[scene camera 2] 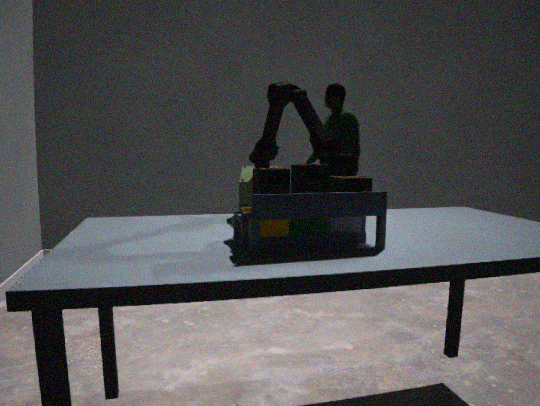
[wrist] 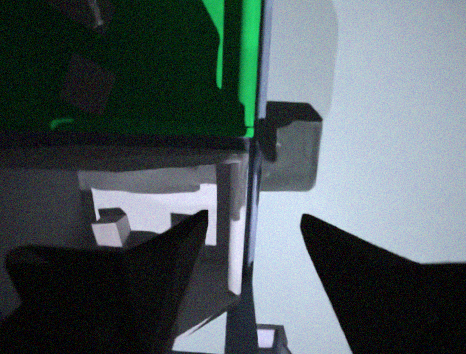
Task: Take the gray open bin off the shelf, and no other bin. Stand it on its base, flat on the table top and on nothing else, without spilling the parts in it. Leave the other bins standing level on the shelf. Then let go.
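Places are measured from the arm's base along level axes (x ahead, y left, z up), in metres.
Pixels of known places: gripper, between the fingertips: [wrist: 254, 218].
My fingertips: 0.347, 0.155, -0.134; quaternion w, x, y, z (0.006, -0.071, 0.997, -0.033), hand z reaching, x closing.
Observation:
Ahead of a thing's pixels: the offset from my fingertips to its top centre, as dx, dy, dz. "spot": to the spot under its first point.
In the wrist view the gray bin @(+0.072, +0.021, +0.043) [wrist: 150, 180] is at the lower left, open at the top, with pale blocks inside. It is beside the green bin and behind the thin edge of the shelf [wrist: 241, 320] [scene camera 2: 320, 204]. My gripper [wrist: 254, 218] is open and empty. One fingertip shows over the inside of the gray bin and the other past its outer wall, over the table top. How far the tips are above the rim is hard to tell. In the scene view the fingers are hidden, and I cannot tell which dark bin is gray.
The green bin @(spot: +0.086, -0.083, -0.029) [wrist: 150, 65] holds dark parts. In the scene view dark bins @(spot: +0.218, -0.203, +0.152) [scene camera 2: 270, 181] @(+0.163, -0.085, +0.196) [scene camera 2: 308, 178] @(+0.152, +0.033, +0.161) [scene camera 2: 352, 185] stand on the shelf, with yellow @(+0.101, -0.201, +0.043) [scene camera 2: 274, 228] and green @(spot: +0.152, -0.082, +0.017) [scene camera 2: 309, 227] things below. The table [scene camera 2: 165, 290] surrounds the shelf. A person [scene camera 2: 345, 132] stands behind.

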